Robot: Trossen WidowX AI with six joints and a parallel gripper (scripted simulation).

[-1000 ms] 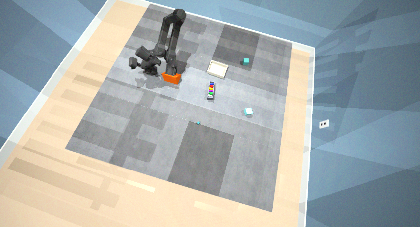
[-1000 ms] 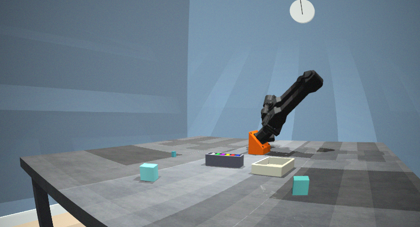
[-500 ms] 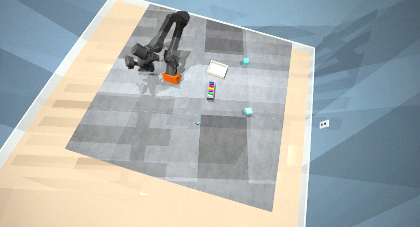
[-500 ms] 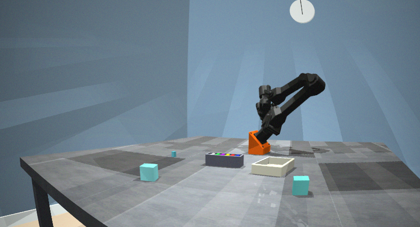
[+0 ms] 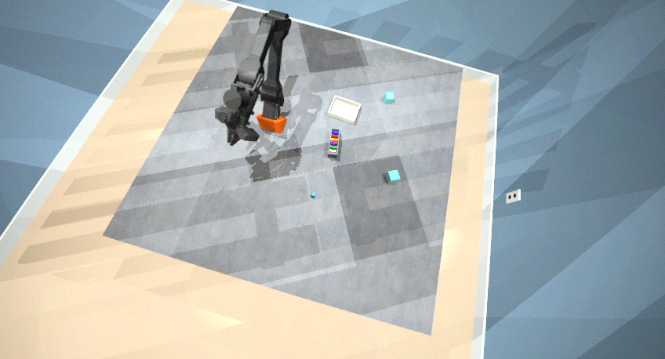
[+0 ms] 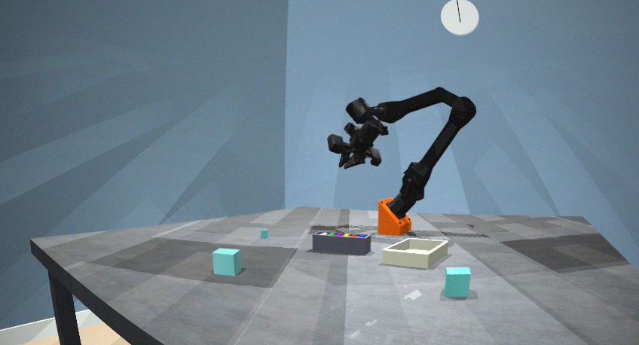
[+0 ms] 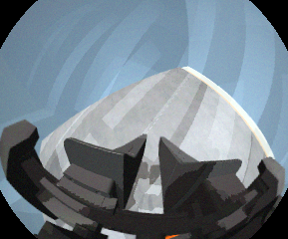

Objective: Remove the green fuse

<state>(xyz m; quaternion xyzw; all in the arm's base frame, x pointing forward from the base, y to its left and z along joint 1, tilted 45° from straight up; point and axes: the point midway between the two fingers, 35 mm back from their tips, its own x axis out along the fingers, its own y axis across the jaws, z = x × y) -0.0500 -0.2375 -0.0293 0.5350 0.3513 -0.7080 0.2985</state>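
My gripper tip is 36 cm short of the green fuse, 16 cm to the right of it and 17 cm above it. Round my gripper tip: cream tray: 36 cm ahead, 38 cm to the left, 19 cm below.
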